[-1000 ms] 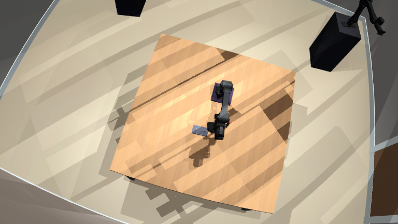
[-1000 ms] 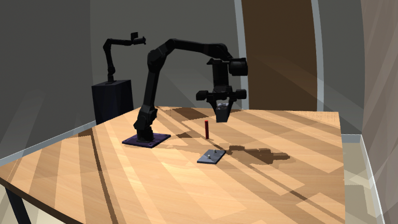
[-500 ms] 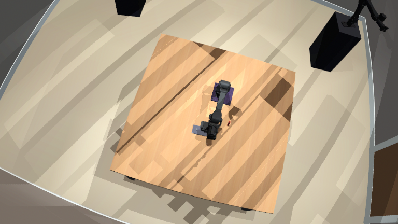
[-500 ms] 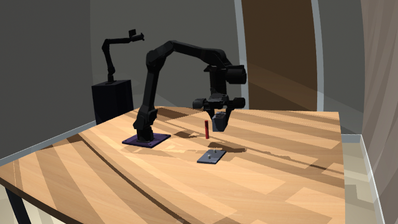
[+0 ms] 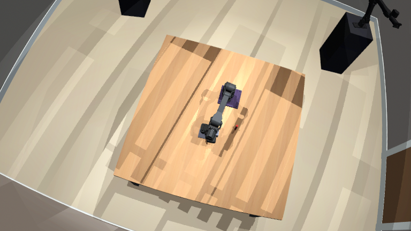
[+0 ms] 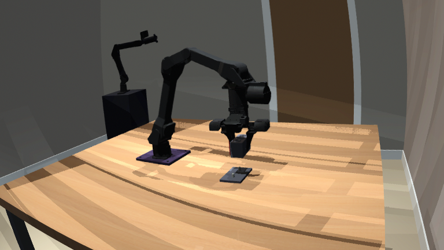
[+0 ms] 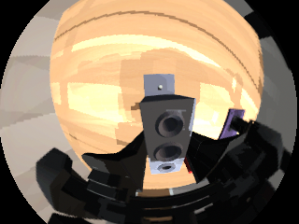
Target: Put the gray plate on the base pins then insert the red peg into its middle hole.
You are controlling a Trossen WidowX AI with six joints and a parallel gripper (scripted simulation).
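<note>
Now: gripper tip 180 mm to the right of the red peg, 90 mm past it and 40 mm above it. From my gripper tip the other things lie so: gray plate: 30 mm above.
</note>
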